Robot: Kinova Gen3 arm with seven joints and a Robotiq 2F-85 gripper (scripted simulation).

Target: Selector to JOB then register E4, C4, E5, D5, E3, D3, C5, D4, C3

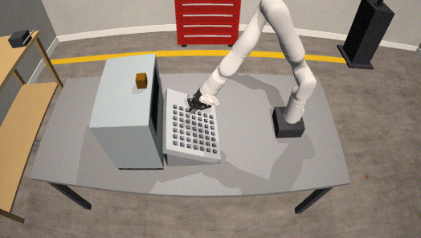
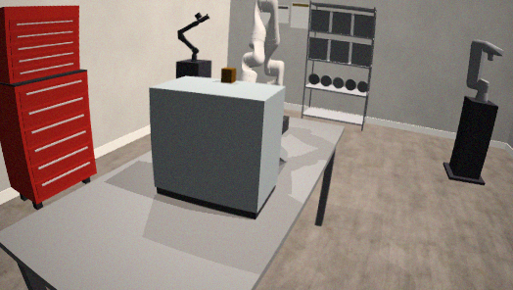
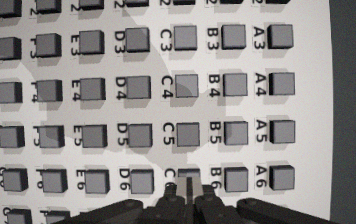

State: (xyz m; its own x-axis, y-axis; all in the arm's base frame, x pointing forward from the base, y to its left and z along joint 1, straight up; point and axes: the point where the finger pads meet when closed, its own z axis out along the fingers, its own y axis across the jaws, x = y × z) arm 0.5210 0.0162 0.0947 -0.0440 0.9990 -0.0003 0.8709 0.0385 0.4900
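My hand is 70 mm to the right of the key D4, 60 mm above it and 10 mm past it. The rest, counted from my hand: key C4 (70 mm to the left, 50 mm below, 20 mm ahead); then keypad (100 mm below, 20 mm to the left, 20 mm ahead); then key B4 (70 mm to the left, 50 mm ahead, 30 mm below).
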